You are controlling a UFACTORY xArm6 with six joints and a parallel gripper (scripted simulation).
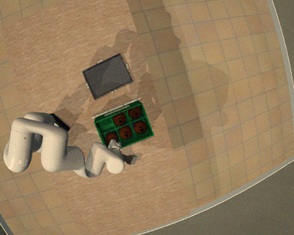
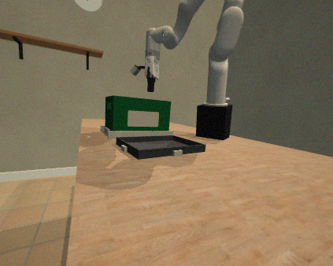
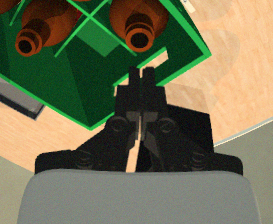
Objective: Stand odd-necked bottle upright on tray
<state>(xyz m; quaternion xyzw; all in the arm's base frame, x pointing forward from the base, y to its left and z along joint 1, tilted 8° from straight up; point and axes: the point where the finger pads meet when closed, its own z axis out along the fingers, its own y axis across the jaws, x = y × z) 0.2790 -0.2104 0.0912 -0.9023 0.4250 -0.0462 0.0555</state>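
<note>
My hand is 9 cm short of the brown bottle, 8 cm to the right of it and 16 cm above it. From my hand the other things lie so: tray 13 cm ahead, 33 cm to the left, 23 cm below; green crate 9 cm ahead, 4 cm to the left, 16 cm below.
</note>
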